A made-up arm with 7 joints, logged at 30 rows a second.
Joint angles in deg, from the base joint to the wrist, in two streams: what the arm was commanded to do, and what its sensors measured. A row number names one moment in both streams.
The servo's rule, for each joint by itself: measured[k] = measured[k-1] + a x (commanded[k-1-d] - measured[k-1]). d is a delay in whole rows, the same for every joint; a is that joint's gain. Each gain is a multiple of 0.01, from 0.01 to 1. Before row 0 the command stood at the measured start. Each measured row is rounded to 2 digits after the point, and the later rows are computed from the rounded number. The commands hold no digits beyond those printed.
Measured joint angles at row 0:
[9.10 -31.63 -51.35 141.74 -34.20 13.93 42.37]
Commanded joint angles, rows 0 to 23:
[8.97 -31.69 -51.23 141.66 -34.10 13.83 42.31]
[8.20 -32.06 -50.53 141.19 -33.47 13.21 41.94]
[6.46 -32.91 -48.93 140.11 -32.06 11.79 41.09]
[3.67 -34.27 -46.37 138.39 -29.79 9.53 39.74]
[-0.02 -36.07 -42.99 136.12 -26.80 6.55 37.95]
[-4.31 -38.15 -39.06 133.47 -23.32 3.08 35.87]
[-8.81 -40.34 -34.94 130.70 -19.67 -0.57 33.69]
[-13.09 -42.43 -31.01 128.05 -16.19 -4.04 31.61]
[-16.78 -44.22 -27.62 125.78 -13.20 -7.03 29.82]
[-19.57 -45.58 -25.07 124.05 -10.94 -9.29 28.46]
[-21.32 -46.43 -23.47 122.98 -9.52 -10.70 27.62]
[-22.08 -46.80 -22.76 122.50 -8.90 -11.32 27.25]
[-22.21 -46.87 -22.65 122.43 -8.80 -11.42 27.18]
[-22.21 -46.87 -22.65 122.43 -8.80 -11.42 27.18]
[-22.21 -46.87 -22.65 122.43 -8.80 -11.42 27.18]
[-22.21 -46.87 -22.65 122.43 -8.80 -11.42 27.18]
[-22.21 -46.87 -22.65 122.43 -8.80 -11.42 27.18]
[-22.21 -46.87 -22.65 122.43 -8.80 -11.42 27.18]
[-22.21 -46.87 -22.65 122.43 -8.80 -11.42 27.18]
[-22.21 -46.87 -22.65 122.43 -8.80 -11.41 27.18]
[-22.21 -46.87 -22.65 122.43 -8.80 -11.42 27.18]
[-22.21 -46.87 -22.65 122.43 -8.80 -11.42 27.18]
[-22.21 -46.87 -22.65 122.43 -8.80 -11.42 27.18]
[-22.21 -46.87 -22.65 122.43 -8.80 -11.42 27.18]
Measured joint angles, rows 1 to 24:
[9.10 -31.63 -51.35 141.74 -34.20 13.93 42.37]
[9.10 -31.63 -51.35 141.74 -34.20 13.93 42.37]
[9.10 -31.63 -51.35 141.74 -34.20 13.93 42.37]
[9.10 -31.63 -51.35 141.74 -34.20 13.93 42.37]
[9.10 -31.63 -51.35 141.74 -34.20 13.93 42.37]
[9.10 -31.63 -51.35 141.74 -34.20 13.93 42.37]
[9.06 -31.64 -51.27 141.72 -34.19 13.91 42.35]
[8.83 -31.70 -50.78 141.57 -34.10 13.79 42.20]
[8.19 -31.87 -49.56 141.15 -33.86 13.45 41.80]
[6.97 -32.21 -47.45 140.35 -33.37 12.78 41.06]
[5.08 -32.75 -44.51 139.12 -32.58 11.72 39.94]
[2.54 -33.51 -40.91 137.48 -31.47 10.25 38.47]
[-0.52 -34.47 -36.97 135.51 -30.05 8.41 36.75]
[-3.91 -35.58 -33.04 133.35 -28.39 6.29 34.90]
[-7.38 -36.79 -29.46 131.15 -26.57 4.03 33.07]
[-10.67 -38.02 -26.56 129.09 -24.69 1.77 31.41]
[-13.55 -39.20 -24.52 127.32 -22.87 -0.35 30.05]
[-15.85 -40.26 -23.36 125.92 -21.19 -2.21 29.04]
[-17.57 -41.19 -22.89 124.91 -19.70 -3.78 28.37]
[-18.82 -41.99 -22.73 124.19 -18.39 -5.08 27.94]
[-19.74 -42.67 -22.68 123.68 -17.24 -6.16 27.67]
[-20.41 -43.26 -22.66 123.32 -16.23 -7.05 27.49]
[-20.90 -43.77 -22.65 123.06 -15.34 -7.79 27.38]
[-21.25 -44.20 -22.65 122.88 -14.56 -8.41 27.31]
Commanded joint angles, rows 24 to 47:
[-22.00 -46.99 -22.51 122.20 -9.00 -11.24 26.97]
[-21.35 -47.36 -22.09 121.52 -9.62 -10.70 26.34]
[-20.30 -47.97 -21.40 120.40 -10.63 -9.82 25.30]
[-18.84 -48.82 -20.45 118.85 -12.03 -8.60 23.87]
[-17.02 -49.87 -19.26 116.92 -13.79 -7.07 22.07]
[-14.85 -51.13 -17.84 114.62 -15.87 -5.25 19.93]
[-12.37 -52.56 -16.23 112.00 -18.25 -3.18 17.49]
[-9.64 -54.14 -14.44 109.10 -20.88 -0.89 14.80]
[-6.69 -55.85 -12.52 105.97 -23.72 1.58 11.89]
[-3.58 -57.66 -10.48 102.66 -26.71 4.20 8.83]
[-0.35 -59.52 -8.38 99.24 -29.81 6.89 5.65]
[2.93 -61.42 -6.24 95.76 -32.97 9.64 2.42]
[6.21 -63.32 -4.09 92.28 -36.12 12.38 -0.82]
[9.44 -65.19 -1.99 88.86 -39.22 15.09 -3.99]
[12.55 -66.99 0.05 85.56 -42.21 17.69 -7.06]
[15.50 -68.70 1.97 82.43 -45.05 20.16 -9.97]
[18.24 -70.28 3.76 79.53 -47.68 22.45 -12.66]
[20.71 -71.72 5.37 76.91 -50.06 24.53 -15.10]
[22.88 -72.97 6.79 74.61 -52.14 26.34 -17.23]
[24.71 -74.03 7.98 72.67 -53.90 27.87 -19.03]
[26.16 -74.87 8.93 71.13 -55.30 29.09 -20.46]
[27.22 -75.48 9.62 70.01 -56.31 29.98 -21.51]
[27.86 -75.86 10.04 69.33 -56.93 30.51 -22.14]
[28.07 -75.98 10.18 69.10 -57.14 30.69 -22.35]
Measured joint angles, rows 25 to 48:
[-21.51 -44.57 -22.65 122.75 -13.87 -8.92 27.26]
[-21.70 -44.89 -22.65 122.66 -13.26 -9.34 27.23]
[-21.84 -45.17 -22.65 122.59 -12.72 -9.69 27.21]
[-21.94 -45.41 -22.65 122.54 -12.25 -9.98 27.20]
[-22.01 -45.61 -22.65 122.51 -11.84 -10.22 27.19]
[-22.06 -45.79 -22.65 122.49 -11.48 -10.42 27.19]
[-22.04 -45.96 -22.56 122.41 -11.18 -10.56 27.11]
[-21.85 -46.16 -22.25 122.15 -10.99 -10.58 26.83]
[-21.43 -46.41 -21.69 121.64 -10.95 -10.45 26.28]
[-20.73 -46.75 -20.87 120.83 -11.08 -10.14 25.41]
[-19.73 -47.19 -19.81 119.70 -11.41 -9.62 24.21]
[-18.41 -47.74 -18.51 118.23 -11.95 -8.88 22.67]
[-16.78 -48.41 -17.01 116.42 -12.71 -7.91 20.81]
[-14.85 -49.21 -15.31 114.30 -13.69 -6.72 18.65]
[-12.65 -50.14 -13.47 111.88 -14.89 -5.31 16.22]
[-10.20 -51.19 -11.50 109.21 -16.31 -3.69 13.56]
[-7.54 -52.36 -9.44 106.32 -17.93 -1.89 10.71]
[-4.71 -53.63 -7.33 103.26 -19.73 0.07 7.73]
[-1.76 -54.99 -5.19 100.08 -21.70 2.16 4.65]
[1.26 -56.42 -3.08 96.83 -23.80 4.36 1.54]
[4.31 -57.90 -1.01 93.56 -26.01 6.63 -1.56]
[7.33 -59.41 0.96 90.33 -28.29 8.93 -4.59]
[10.28 -60.93 2.81 87.20 -30.62 11.23 -7.50]
[13.10 -62.44 4.50 84.22 -32.95 13.49 -10.24]

